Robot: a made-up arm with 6 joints.
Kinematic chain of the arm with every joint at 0, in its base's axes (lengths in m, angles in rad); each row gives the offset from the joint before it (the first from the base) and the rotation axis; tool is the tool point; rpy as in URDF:
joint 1: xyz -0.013 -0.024 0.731 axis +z
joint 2: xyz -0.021 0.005 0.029 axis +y
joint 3: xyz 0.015 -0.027 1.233 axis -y
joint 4: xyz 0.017 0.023 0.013 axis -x
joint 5: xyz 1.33 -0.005 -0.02 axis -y
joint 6: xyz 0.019 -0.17 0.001 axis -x
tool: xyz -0.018 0.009 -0.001 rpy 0 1.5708 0
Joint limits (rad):
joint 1: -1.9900..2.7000
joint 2: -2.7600..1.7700
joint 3: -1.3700..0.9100
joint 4: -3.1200..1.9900
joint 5: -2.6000..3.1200
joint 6: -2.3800..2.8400
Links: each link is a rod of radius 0.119 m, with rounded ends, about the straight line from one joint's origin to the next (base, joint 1, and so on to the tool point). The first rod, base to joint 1, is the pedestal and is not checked.
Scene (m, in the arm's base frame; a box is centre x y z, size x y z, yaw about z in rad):
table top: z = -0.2
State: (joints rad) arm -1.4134 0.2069 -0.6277 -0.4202 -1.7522 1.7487
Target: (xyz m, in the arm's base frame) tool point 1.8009 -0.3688 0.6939
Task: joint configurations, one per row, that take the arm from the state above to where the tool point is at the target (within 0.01 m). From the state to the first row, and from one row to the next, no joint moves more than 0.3 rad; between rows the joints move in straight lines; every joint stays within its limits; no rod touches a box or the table.
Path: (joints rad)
1: -1.1515 0.3237 -0.4846 -0.4162 -1.7526 1.7479
2: -0.8896 0.4405 -0.3415 -0.4122 -1.7530 1.7472
3: -0.6277 0.5573 -0.1984 -0.4081 -1.7534 1.7464
4: -0.3658 0.6741 -0.0553 -0.4041 -1.7538 1.7456
5: -0.1039 0.7909 0.0878 -0.4001 -1.7542 1.7449

